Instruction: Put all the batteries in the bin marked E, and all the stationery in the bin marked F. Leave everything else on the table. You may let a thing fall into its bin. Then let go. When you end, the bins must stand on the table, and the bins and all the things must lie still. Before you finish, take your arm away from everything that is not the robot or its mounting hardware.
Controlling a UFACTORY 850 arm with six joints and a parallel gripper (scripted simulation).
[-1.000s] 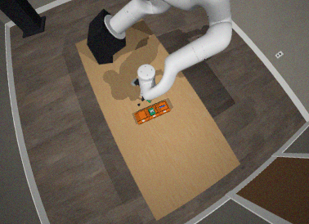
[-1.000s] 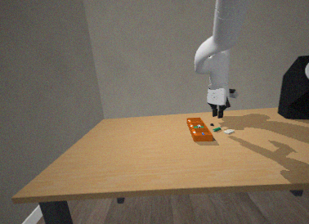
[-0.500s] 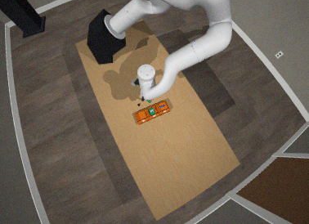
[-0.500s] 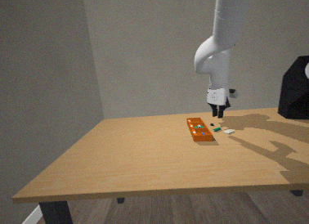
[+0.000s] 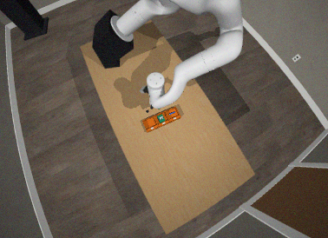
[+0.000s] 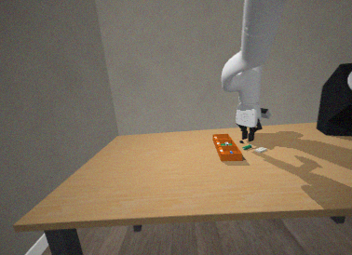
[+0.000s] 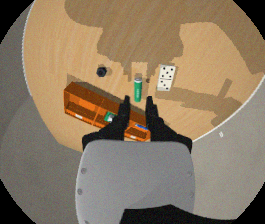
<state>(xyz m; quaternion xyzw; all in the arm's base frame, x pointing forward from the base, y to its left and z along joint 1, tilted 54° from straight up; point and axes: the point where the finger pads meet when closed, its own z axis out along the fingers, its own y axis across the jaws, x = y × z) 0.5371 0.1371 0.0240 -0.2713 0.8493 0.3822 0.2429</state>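
Right now my hand is 6 cm above the green battery. Also, from my hand: small grey thing: 9 cm ahead, 1 cm to the left, 4 cm below; then small black thing: 2 cm ahead, 7 cm to the right, 6 cm below; then white piece: 5 cm behind, 2 cm to the left, 6 cm below.
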